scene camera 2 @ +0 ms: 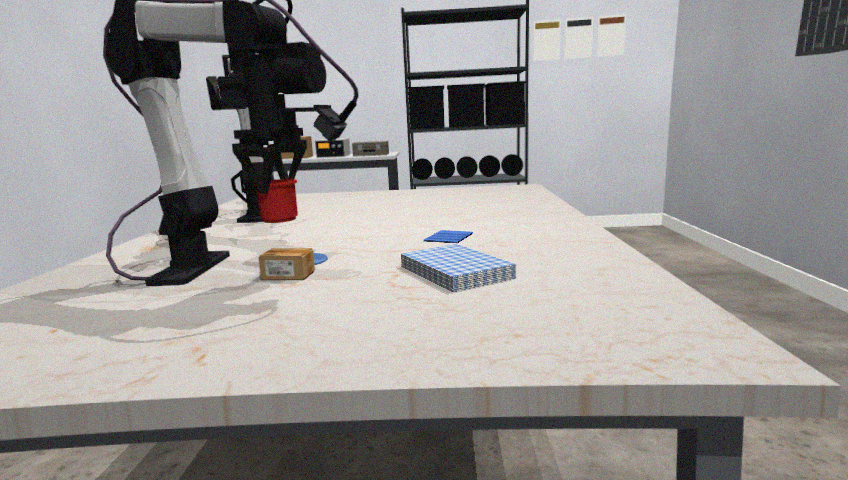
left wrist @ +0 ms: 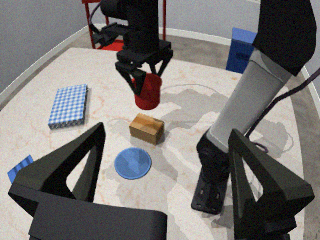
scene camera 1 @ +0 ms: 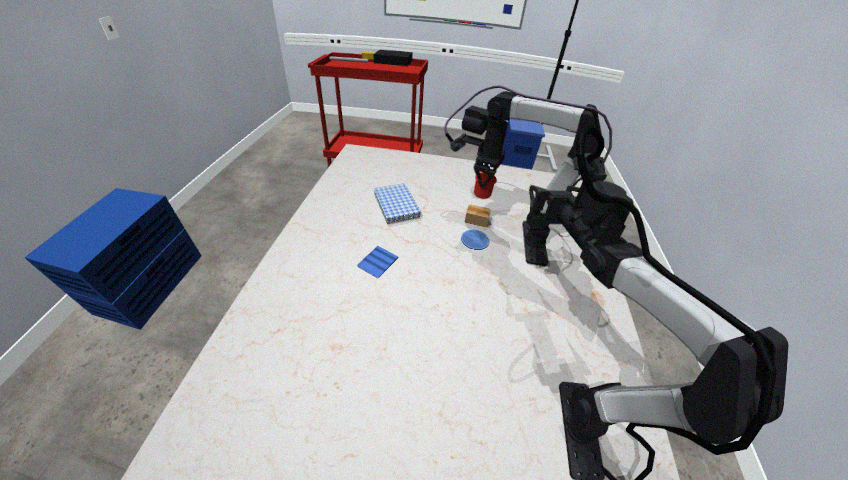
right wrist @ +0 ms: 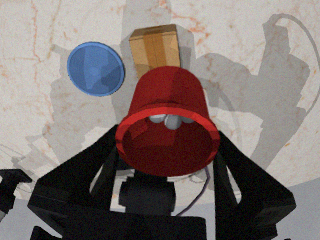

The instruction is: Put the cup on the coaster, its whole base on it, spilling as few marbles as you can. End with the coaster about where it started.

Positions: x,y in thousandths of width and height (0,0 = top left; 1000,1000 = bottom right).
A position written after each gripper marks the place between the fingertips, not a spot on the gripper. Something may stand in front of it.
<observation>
right gripper: scene camera 2 325,397; left wrist 461,360; scene camera 1 573,378; right wrist 523,556
</observation>
